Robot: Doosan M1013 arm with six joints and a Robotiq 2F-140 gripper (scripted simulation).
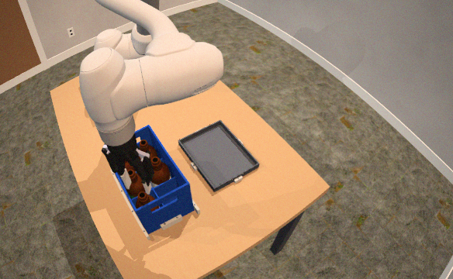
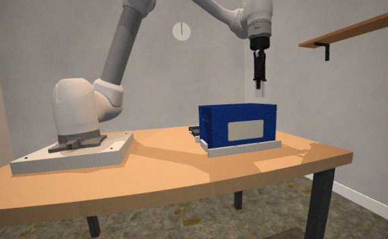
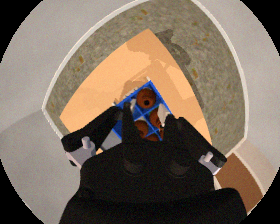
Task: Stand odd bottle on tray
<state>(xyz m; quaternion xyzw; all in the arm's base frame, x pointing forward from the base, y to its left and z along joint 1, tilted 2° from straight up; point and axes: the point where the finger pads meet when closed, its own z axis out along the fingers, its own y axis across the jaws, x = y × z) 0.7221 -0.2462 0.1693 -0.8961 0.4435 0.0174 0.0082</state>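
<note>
Now: the blue crate 15 cm below my hand, 8 cm behind it and 6 cm to the left of it. Round my hand: bottle (15 cm below, 9 cm behind, 1 cm to the left); dark tray (34 cm to the left, 22 cm below, 6 cm behind).
</note>
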